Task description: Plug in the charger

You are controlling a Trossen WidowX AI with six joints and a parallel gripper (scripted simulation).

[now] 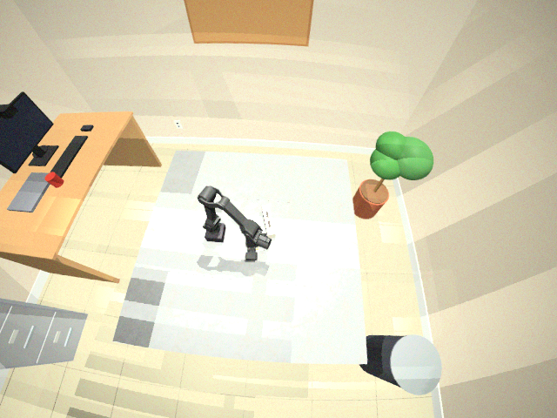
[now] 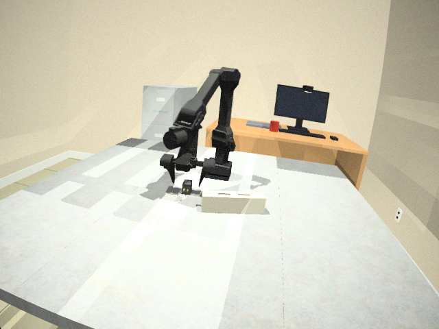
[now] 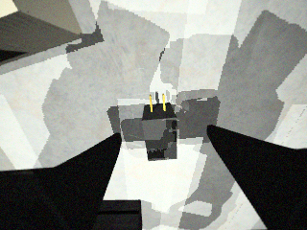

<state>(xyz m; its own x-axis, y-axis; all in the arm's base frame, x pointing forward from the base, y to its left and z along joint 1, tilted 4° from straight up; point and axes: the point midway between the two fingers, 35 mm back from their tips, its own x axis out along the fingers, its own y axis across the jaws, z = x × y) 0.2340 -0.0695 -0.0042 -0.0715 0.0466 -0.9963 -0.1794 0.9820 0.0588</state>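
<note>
The two-prong charger lies 1 cm to the left of my gripper tip, 1 cm below it and 1 cm ahead of it.
</note>
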